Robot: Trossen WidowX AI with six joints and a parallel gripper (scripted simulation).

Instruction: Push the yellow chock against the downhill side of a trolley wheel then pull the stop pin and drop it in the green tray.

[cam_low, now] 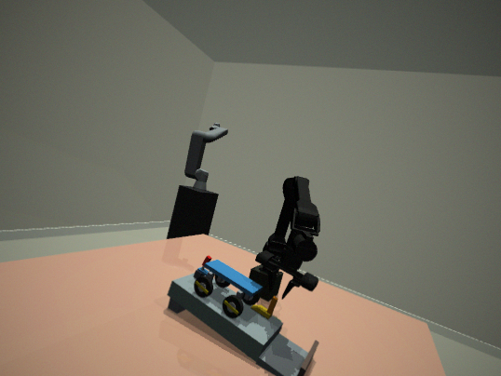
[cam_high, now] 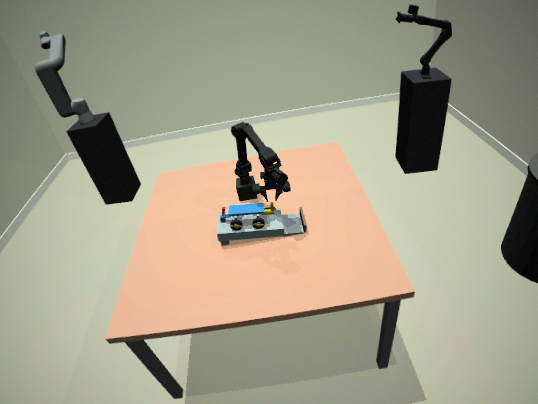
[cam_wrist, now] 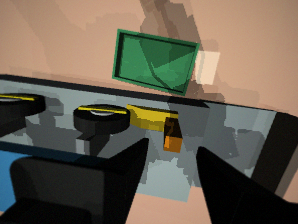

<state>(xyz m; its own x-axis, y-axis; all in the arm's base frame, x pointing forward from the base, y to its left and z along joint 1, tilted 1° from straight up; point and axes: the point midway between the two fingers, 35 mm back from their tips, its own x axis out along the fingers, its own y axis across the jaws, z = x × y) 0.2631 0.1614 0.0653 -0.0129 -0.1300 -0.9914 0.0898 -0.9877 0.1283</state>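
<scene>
My gripper tip is now 5 cm above the yellow chock and 3 cm to the left of it. Also, from my gripper tip: trolley: 13 cm to the right, 7 cm ahead, 2 cm below; then grey ramp: 12 cm to the right, 8 cm below, 7 cm ahead; then green tray: 14 cm below, 6 cm behind, 5 cm to the right.
</scene>
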